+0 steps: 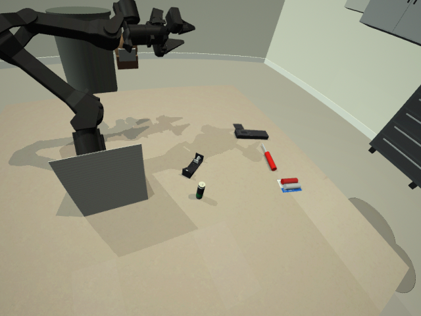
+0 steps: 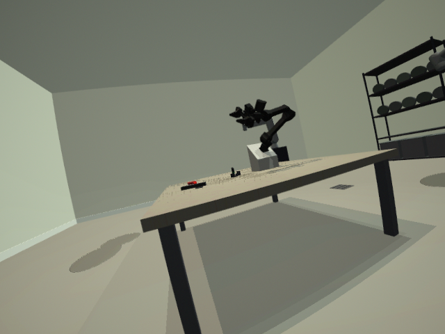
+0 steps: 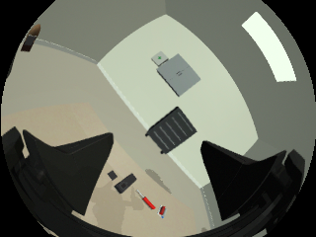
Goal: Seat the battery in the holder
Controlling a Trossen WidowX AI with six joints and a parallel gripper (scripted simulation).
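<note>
Right now my gripper tip is 370 mm to the left of the battery, 340 mm above it and 100 mm past it. The rest, counted from my gripper tip: red-handled screwdriver (360 mm below, 310 mm to the right, 260 mm ahead).
</note>
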